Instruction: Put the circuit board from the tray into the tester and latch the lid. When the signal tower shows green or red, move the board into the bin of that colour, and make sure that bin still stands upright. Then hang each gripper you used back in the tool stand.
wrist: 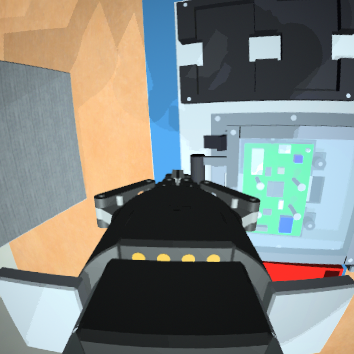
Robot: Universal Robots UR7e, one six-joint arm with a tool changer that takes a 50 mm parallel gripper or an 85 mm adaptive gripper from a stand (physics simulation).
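Frame: origin at the arm's base, x ahead, y left, z up, level; metres.
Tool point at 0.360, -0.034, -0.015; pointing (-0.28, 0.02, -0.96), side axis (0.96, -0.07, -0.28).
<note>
A point is followed by its place in that frame, as x, y, z.
The green circuit board (pixel 275 189) lies in the tester (pixel 195 111) @(0.312, 0.045, -0.282) at the right of the wrist view. It looks hazy, as if seen through a clear lid with a grey frame (pixel 260 120) @(0.397, 0.031, -0.228). A black block (pixel 215 142) @(0.350, 0.009, -0.198) and a black upright bar (pixel 197 169) @(0.333, -0.016, -0.181) sit at the lid's left side; I cannot tell whether the lid is latched. My gripper (pixel 177 176) is shut, with its narrow tips together just left of the black bar, and no held thing shows. Its body hides the area below. The signal tower and the tool stand cannot be made out.
A black panel (pixel 225 65) @(0.355, 0.102, -0.270) with white rectangles lies beyond the lid, on the tester. A blue strip (pixel 162 100) @(0.260, 0.064, -0.286) runs along the tester's left side on the wooden table (pixel 112 125) @(0.165, 0.030, -0.288). A grey slab (pixel 40 150) @(0.081, 0.002, -0.204) is at the left. A red object (pixel 300 270) @(0.489, -0.212, -0.282) shows partly at the lower right.
</note>
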